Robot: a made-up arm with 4 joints. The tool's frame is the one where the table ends. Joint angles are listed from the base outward.
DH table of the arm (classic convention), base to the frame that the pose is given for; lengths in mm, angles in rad. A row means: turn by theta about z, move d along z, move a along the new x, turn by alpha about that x. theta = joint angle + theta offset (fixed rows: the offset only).
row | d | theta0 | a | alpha
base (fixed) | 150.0 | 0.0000 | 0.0 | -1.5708
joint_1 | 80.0 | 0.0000 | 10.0 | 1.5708
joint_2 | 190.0 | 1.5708 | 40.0 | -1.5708
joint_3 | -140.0 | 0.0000 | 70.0 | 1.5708
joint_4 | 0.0 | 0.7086 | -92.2 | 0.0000
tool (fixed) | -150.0 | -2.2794 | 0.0 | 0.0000
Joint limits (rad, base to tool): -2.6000..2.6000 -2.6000..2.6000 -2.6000..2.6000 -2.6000..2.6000
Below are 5 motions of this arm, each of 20 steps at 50 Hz.
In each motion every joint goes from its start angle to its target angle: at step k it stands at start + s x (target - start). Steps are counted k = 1, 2, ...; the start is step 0. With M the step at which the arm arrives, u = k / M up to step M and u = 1 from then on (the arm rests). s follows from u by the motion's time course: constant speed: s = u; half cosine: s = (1 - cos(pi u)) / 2; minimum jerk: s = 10 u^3 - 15 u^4 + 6 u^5.
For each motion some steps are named. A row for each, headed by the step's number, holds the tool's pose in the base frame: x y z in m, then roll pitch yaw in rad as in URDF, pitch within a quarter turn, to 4 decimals.
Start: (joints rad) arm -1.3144 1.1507 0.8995 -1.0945
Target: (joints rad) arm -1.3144 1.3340 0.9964 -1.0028
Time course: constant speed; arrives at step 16
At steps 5, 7, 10, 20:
5: -0.0761 0.1488 0.3068 -3.0382 -0.9567 2.6608
7: -0.0780 0.1521 0.3071 -2.9969 -0.9341 2.6224
10: -0.0809 0.1572 0.3073 -2.9408 -0.8984 2.5707
20: -0.0869 0.1676 0.3069 -2.8465 -0.8216 2.4855

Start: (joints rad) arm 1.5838 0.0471 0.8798 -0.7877
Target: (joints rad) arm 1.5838 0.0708 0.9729 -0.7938
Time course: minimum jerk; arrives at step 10
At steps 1, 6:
1: 0.1095 -0.0032 0.0018 -1.5294 0.8228 -0.6607
6: 0.1177 -0.0057 0.0004 -1.5065 0.8256 -0.5816

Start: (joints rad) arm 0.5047 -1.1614 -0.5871 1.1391
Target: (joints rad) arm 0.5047 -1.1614 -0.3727 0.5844
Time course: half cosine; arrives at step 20
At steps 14, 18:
14: 0.2468 -0.0718 0.0995 0.0862 0.1813 -0.4962
18: 0.2320 -0.0751 0.0990 0.0354 0.2109 -0.5972

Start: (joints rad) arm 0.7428 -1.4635 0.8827 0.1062
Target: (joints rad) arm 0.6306 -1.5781 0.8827 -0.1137
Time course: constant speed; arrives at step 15
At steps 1, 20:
1: 0.0299 -0.1323 0.2447 -1.6160 0.1582 -1.5009
20: 0.0012 -0.1111 0.2725 -1.5129 -0.1178 -1.5833

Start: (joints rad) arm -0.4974 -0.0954 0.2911 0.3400
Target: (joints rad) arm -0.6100 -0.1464 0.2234 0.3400
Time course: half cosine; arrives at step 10
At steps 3, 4, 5, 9, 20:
3: 0.1809 0.0787 0.2989 -0.3821 -0.4159 0.2421
4: 0.1788 0.0785 0.3016 -0.3740 -0.4349 0.2373
5: 0.1763 0.0784 0.3047 -0.3648 -0.4560 0.2320
9: 0.1685 0.0778 0.3139 -0.3351 -0.5213 0.2153
20: 0.1681 0.0778 0.3144 -0.3336 -0.5247 0.2145

